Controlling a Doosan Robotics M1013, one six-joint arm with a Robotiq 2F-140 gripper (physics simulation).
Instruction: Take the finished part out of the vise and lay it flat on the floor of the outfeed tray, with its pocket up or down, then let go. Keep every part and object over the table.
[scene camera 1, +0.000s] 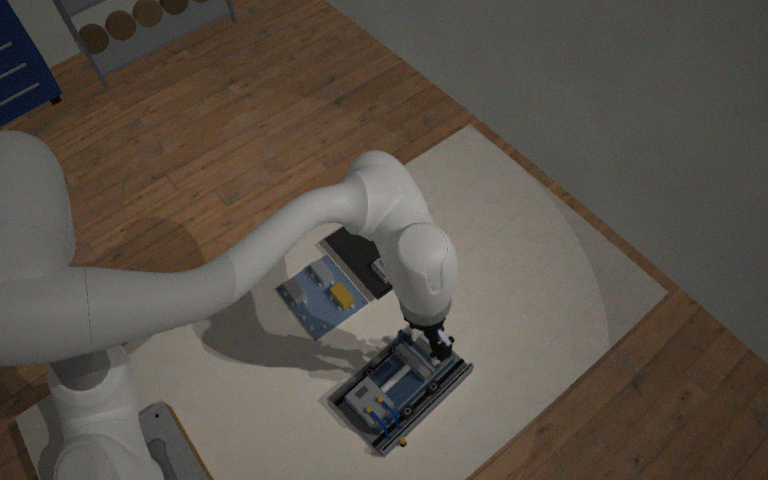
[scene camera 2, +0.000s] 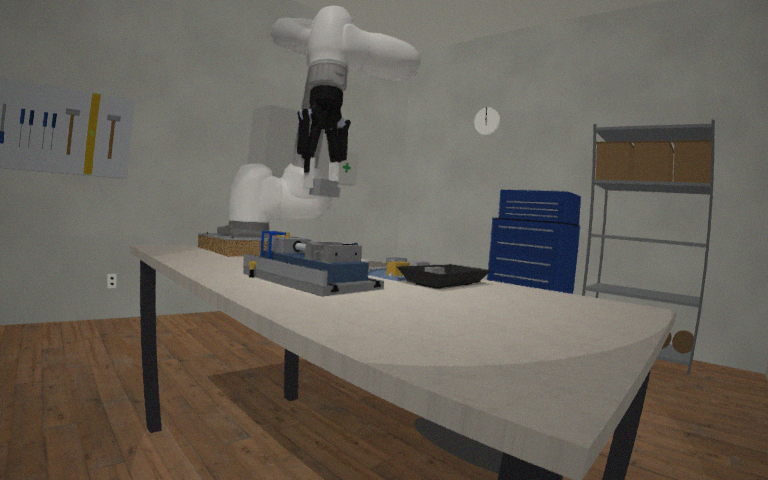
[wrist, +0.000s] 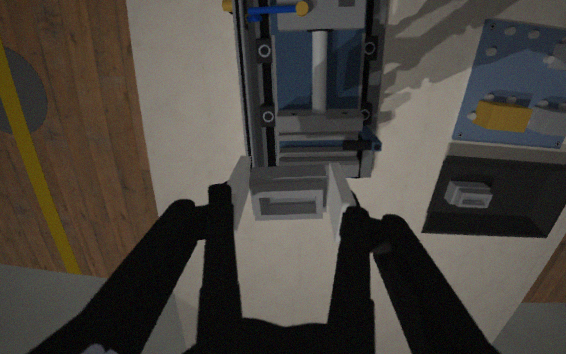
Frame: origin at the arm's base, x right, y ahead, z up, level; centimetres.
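Seen in the pictures: gripper, fingertip midpoint: (scene camera 1: 427, 348) (scene camera 2: 320, 189) (wrist: 288, 175); arm's base, origin of the base link: (scene camera 2: 248, 236).
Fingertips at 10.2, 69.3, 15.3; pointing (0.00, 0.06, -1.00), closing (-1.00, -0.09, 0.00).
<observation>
Offsets run from my fingertips to a thing's top centre, as dx, dy, dz. "spot": to the spot under its first point.
My gripper (scene camera 1: 440, 355) (scene camera 2: 323, 172) (wrist: 288, 175) is shut on the finished part {-0.2, +1.4, +2.2} (scene camera 2: 324, 187) (wrist: 287, 173), a small grey block with a rectangular pocket that shows in the wrist view. The part hangs in the air above the end of the vise {-1.9, -5.5, -11.4} (scene camera 1: 400, 376) (scene camera 2: 294, 272) (wrist: 320, 121), apart from it in scene camera 2. In scene camera 1 the arm and fingers hide the part. The black outfeed tray (scene camera 1: 353, 253) (scene camera 2: 444, 277) (wrist: 495, 220) stands on the table beside the vise. Another grey pocketed part {-30.8, +7.2, -16.6} (scene camera 1: 380, 270) (scene camera 2: 434, 270) (wrist: 468, 194) lies in the tray.
A blue fixture plate {-34.2, -10.2, -20.5} (scene camera 1: 320, 318) (wrist: 477, 75) beside the tray holds a yellow block {-30.1, -5.9, -16.9} (scene camera 1: 341, 295) (scene camera 2: 397, 268) (wrist: 502, 117) and grey blocks. Blue hoses {spot: +5.0, -16.0, -10.4} (scene camera 1: 378, 421) (wrist: 275, 9) stand at the vise's far end. The table edge (scene camera 2: 396, 384) runs along the vise's other side.
</observation>
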